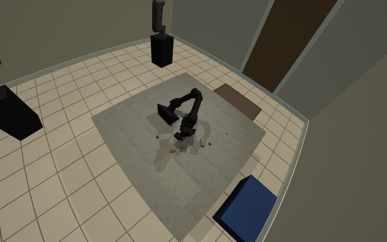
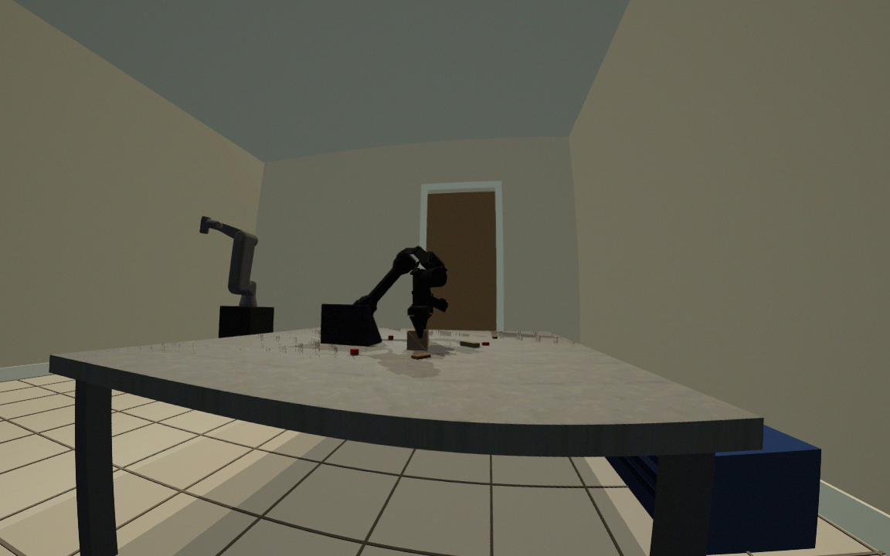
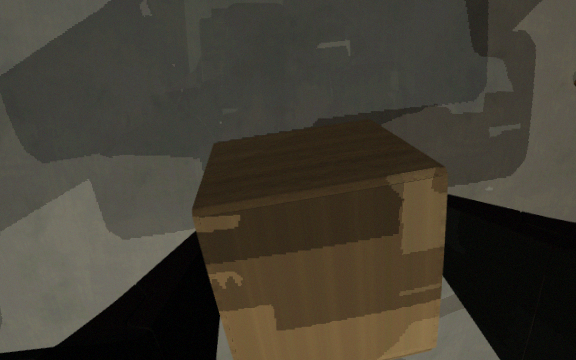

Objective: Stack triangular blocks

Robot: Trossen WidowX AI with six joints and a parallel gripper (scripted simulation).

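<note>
My gripper tip is now 1 cm below the wooden triangular block. The rest, counted from my gripper tip: orange piece (33 cm to the left, 28 cm ahead, 3 cm below).
</note>
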